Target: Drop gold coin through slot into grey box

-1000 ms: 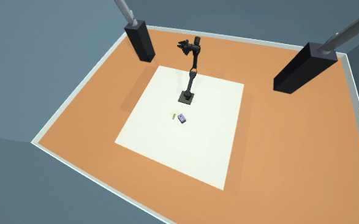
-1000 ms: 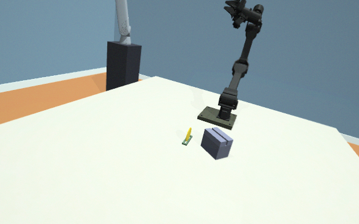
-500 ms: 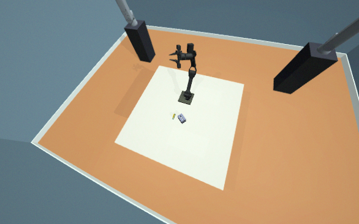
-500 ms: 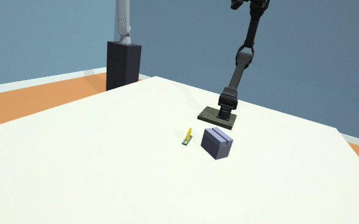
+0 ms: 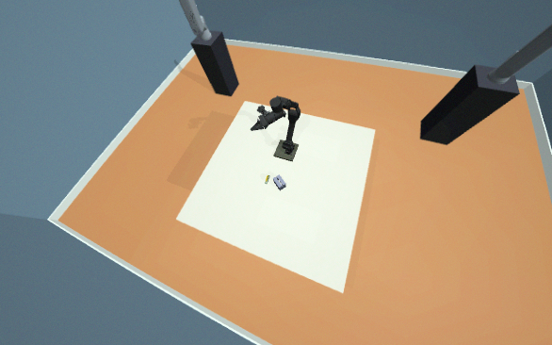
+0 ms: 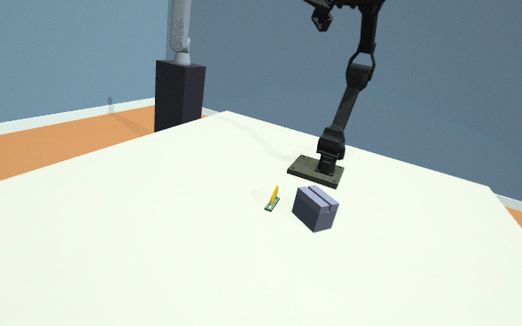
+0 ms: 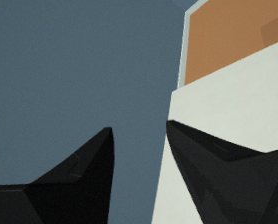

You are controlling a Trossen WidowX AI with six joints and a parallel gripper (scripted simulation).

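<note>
Now: the gold coin 49 cm below my gripper tip, 8 cm ahead of it and 6 cm to the left of it.
</note>
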